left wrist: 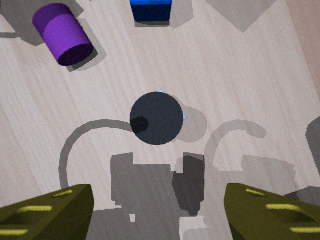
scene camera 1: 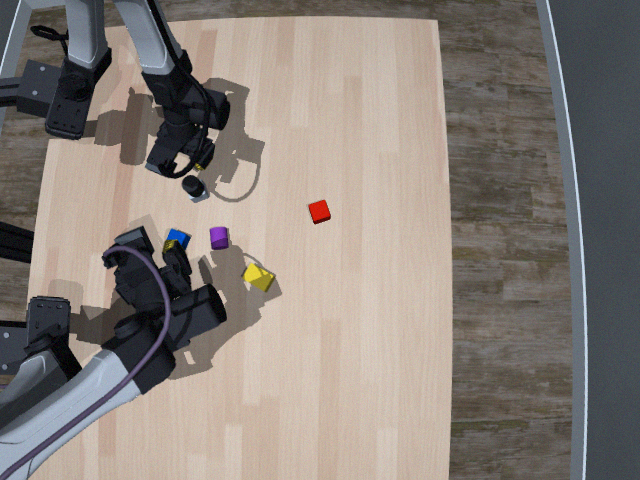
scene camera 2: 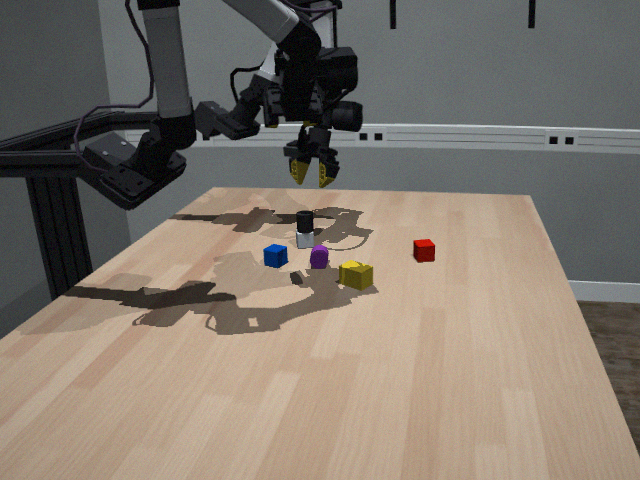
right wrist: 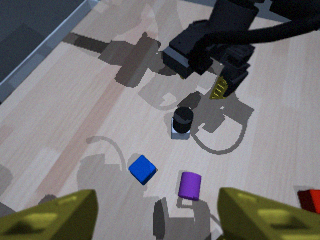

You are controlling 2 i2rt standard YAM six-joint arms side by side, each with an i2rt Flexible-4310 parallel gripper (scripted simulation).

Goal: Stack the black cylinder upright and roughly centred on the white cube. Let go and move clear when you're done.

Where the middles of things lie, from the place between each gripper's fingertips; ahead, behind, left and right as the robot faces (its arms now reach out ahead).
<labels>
My left hand [scene camera 2: 310,186] is 9 cm above the black cylinder [left wrist: 156,118], 3 cm to the left of it and 1 cm past it. From my left hand the other things lie so: purple cylinder [left wrist: 66,40]: 15 cm to the right, 14 cm below, 5 cm ahead; yellow block [scene camera 2: 353,274]: 24 cm to the right, 14 cm below, 14 cm ahead.
My right hand [scene camera 2: 289,124] is 30 mm short of the purple cylinder, 80 mm to the right of it and 330 mm above it. The rest, counted from my right hand: black cylinder: 30 mm behind, 200 mm to the left, 280 mm below; yellow block: 130 mm ahead, 10 mm to the right, 330 mm below.
</labels>
